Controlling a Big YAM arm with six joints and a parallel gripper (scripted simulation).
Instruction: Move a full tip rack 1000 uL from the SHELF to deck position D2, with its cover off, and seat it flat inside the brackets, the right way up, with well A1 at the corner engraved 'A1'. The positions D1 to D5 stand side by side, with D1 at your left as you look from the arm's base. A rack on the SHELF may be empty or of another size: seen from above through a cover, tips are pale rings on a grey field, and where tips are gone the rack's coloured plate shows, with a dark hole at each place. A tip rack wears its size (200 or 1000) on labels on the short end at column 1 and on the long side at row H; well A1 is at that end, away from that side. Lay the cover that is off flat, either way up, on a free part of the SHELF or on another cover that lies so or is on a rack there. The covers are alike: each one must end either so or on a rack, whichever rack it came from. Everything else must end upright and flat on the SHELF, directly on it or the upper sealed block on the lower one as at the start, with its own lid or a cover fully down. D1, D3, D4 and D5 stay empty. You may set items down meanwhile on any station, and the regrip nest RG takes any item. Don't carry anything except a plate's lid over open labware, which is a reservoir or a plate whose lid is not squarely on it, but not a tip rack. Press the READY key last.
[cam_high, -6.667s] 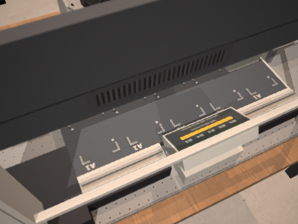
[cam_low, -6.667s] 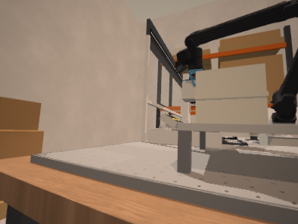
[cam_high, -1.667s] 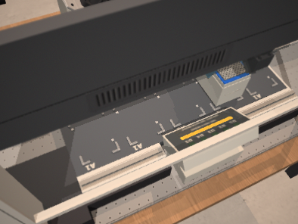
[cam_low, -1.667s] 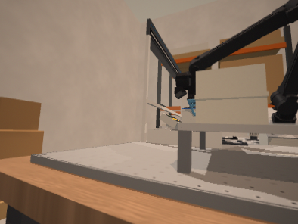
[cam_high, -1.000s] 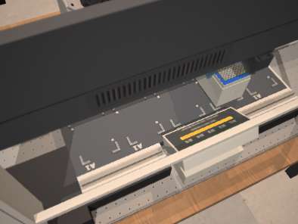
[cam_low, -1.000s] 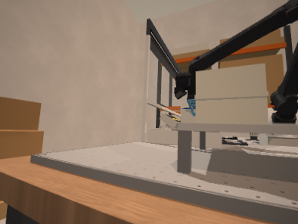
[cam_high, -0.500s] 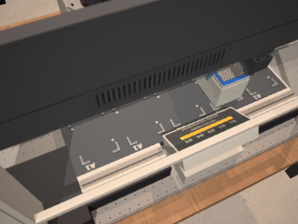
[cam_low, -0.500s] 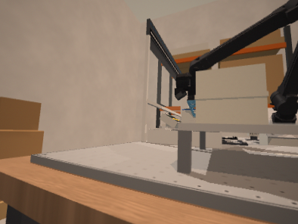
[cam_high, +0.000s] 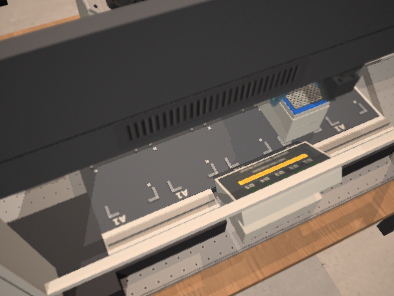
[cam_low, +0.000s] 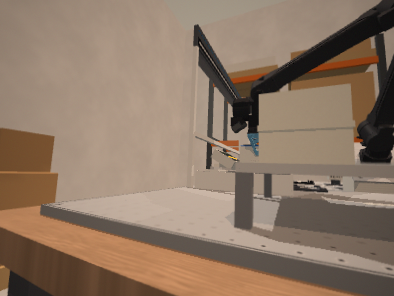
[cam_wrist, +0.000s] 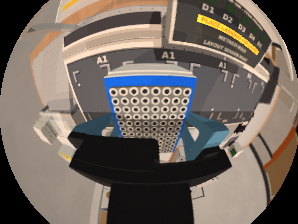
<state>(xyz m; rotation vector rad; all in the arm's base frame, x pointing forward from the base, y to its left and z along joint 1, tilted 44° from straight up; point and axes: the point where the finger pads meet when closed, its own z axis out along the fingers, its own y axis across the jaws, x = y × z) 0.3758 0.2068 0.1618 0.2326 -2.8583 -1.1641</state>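
The blue tip rack is 10 mm ahead of my hand and 10 mm to the left of it. From my hand the other things lie so: beige block (160 mm behind, 440 mm to the left); then clear rack cover (140 mm behind, 310 mm to the left, 40 mm below); then frame post (160 mm ahead, 210 mm to the left, 110 mm above).
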